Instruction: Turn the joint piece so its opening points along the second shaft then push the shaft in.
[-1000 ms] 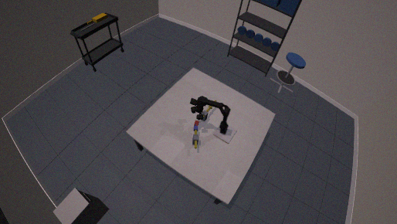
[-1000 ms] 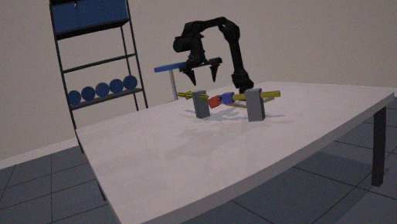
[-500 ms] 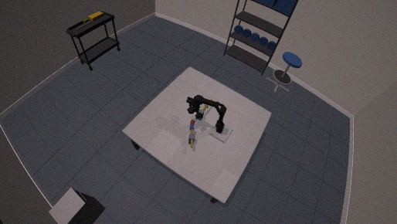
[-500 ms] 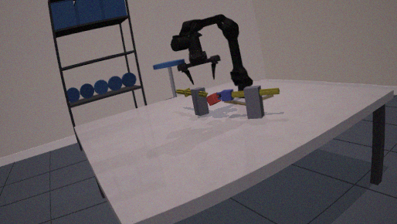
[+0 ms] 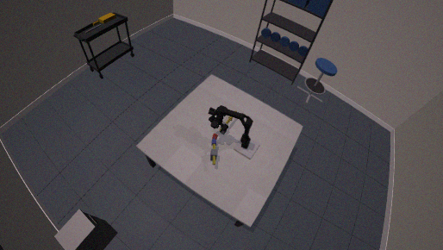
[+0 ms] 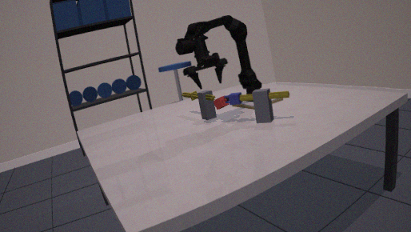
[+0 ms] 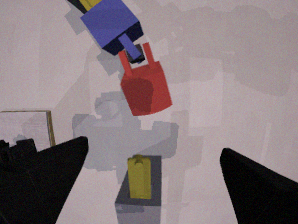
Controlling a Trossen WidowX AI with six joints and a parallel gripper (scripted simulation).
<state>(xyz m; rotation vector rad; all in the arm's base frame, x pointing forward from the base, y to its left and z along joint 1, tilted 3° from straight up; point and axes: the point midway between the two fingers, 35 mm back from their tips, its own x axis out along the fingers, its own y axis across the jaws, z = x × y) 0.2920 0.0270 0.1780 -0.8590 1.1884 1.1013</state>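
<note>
My gripper tip is 40 mm to the right of the red joint piece and 70 mm above it.
</note>
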